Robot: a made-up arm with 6 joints. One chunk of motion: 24 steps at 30 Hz.
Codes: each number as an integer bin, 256 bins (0 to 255) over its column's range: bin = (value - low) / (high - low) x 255, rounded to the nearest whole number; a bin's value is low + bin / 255 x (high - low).
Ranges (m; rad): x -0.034..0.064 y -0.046..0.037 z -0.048..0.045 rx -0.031..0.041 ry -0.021..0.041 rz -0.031..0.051
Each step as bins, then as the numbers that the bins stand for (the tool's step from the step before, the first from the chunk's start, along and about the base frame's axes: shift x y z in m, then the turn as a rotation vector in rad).
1 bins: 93 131 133 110 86 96
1 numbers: 0.00174 -0.00336 0.00051 0.00006 -0.00009 -0.00013
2 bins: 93 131 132 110 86 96
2 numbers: 0.00174 -0.00336 0.00014 0.00006 -0.00009 -0.00013
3 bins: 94 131 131 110 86 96
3 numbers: 0.00213 -0.00336 -0.00022 0.00006 -0.00009 -0.00013
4 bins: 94 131 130 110 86 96
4 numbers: 0.00213 -0.00336 -0.00059 0.00006 -0.00009 -0.00013
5 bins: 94 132 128 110 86 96
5 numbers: 0.00213 -0.00304 -0.00132 0.00006 -0.00009 -0.00013
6 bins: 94 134 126 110 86 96
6 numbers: 0.00213 -0.00238 -0.00205 0.00006 -0.00009 -0.00013
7 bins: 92 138 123 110 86 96
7 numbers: 0.00136 -0.00108 -0.00314 0.00006 -0.00009 -0.00013
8 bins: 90 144 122 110 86 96
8 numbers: 0.00059 0.00087 -0.00351 0.00006 -0.00009 -0.00013
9 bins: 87 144 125 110 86 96
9 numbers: -0.00056 0.00087 -0.00241 0.00006 -0.00009 -0.00013
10 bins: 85 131 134 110 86 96
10 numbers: -0.00133 -0.00336 0.00087 0.00006 -0.00009 -0.00013
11 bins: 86 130 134 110 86 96
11 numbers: -0.00095 -0.00369 0.00087 0.00006 -0.00009 -0.00013
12 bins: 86 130 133 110 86 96
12 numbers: -0.00095 -0.00369 0.00051 0.00006 -0.00009 -0.00013
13 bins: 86 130 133 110 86 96
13 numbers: -0.00095 -0.00369 0.00051 0.00006 -0.00009 -0.00013
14 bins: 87 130 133 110 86 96
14 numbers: -0.00056 -0.00369 0.00051 0.00006 -0.00009 -0.00013
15 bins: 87 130 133 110 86 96
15 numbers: -0.00056 -0.00369 0.00051 0.00006 -0.00009 -0.00013
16 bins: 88 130 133 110 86 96
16 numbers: -0.00018 -0.00369 0.00051 0.00006 -0.00009 -0.00013
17 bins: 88 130 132 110 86 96
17 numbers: -0.00018 -0.00369 0.00014 0.00006 -0.00009 -0.00013
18 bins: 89 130 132 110 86 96
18 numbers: 0.00020 -0.00369 0.00014 0.00006 -0.00009 -0.00013
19 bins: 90 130 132 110 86 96
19 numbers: 0.00059 -0.00369 0.00014 0.00006 -0.00009 -0.00013
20 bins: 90 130 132 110 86 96
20 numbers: 0.00059 -0.00369 0.00014 0.00006 -0.00009 -0.00013
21 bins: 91 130 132 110 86 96
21 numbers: 0.00097 -0.00369 0.00014 0.00006 -0.00009 -0.00013
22 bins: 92 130 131 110 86 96
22 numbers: 0.00136 -0.00369 -0.00022 0.00006 -0.00009 -0.00013
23 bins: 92 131 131 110 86 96
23 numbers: 0.00136 -0.00336 -0.00022 0.00006 -0.00009 -0.00013
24 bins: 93 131 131 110 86 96
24 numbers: 0.00174 -0.00336 -0.00022 0.00006 -0.00009 -0.00013
